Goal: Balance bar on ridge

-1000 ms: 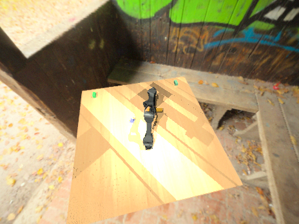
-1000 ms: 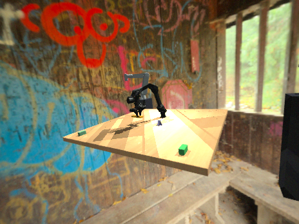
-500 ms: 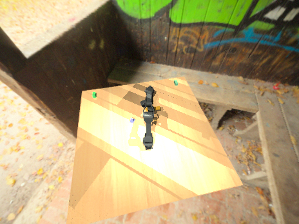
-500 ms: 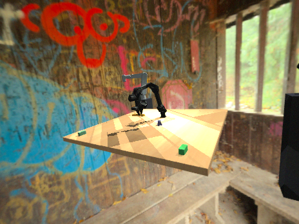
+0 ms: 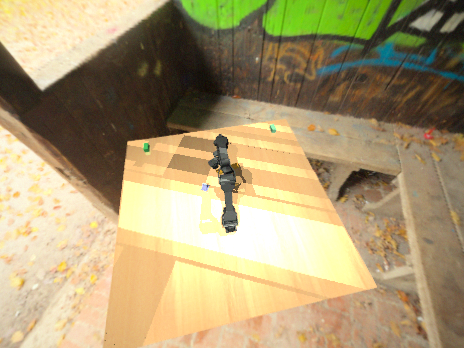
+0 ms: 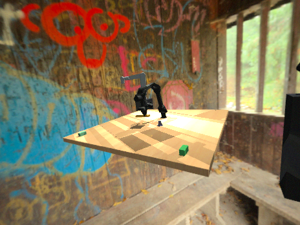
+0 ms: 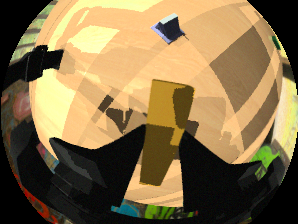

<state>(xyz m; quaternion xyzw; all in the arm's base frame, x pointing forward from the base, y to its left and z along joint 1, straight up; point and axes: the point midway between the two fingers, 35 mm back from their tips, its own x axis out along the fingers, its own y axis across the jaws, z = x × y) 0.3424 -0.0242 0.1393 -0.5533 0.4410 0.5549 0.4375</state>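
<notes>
Right now the bar is 1 cm ahead of my gripper tip and 3 cm to the right of it. The rest, counted from my gripper tip: green block (40 cm ahead, 52 cm to the left, 9 cm below).
</notes>
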